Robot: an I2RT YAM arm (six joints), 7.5 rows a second.
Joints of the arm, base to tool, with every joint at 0 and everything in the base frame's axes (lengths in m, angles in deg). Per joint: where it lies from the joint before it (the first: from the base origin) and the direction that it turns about. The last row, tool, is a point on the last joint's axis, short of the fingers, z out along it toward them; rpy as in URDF.
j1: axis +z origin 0 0 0.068
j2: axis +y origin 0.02 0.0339 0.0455
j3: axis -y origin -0.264 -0.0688 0
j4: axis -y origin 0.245 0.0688 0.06
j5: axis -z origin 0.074 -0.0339 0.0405
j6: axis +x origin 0.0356 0 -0.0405
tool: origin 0 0 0 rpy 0 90 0
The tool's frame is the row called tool.
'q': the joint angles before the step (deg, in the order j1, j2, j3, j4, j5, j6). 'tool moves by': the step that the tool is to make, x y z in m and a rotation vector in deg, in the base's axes. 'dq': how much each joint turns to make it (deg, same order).
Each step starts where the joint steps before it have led.
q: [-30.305, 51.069, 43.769, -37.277, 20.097, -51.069]
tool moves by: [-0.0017, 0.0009, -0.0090, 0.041, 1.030, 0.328]
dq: [-0.006, -0.463, -2.002, 0.842, 0.105, -0.617]
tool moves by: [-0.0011, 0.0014, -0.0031, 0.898, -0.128, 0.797]
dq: [-0.009, -0.412, -0.699, -0.062, -1.164, 0.016]
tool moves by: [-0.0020, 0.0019, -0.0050, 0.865, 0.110, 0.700]
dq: [0.019, -0.647, -1.159, -0.017, -0.970, -0.008]
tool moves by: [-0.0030, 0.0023, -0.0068, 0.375, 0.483, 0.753]
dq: [0.051, -0.980, -1.701, 0.260, -0.543, -0.476]
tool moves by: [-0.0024, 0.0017, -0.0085, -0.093, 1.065, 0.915]
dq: [0.061, -0.721, -1.987, 0.721, -0.133, -1.095]
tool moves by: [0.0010, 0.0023, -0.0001, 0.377, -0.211, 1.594]
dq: [0.656, -0.192, -0.084, 0.007, -0.955, -0.411]
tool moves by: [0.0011, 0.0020, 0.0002, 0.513, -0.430, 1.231]
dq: [0.592, -0.113, 0.000, 0.017, -0.917, -0.019]
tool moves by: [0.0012, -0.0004, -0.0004, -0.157, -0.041, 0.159]
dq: [0.085, 0.285, -0.052, 0.486, 0.035, -0.139]
